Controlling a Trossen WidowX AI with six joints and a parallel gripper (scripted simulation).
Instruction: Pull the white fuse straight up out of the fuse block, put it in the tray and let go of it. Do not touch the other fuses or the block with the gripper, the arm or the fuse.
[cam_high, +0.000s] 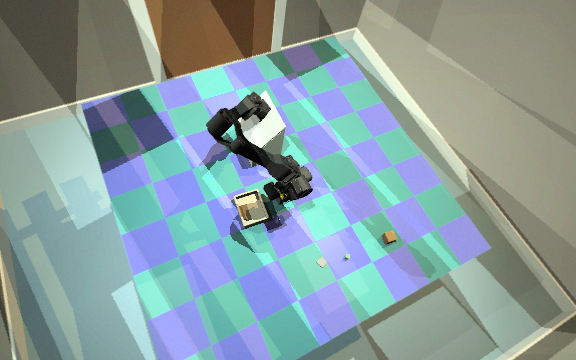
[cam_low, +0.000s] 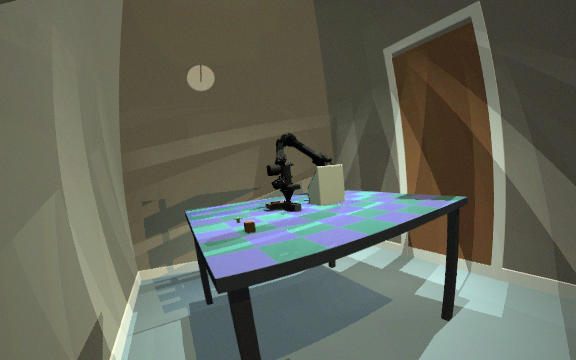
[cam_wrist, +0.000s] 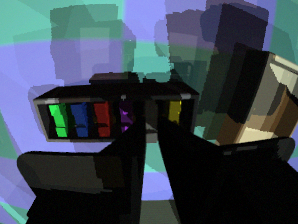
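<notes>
Now: gripper tip 150 mm to the left of the cream tray, 40 mm above it and 20 mm past it. From my gripper tip the other things lie so: white fuse (10 mm below); green piece (330 mm ahead, 70 mm to the left, 30 mm below).
</notes>
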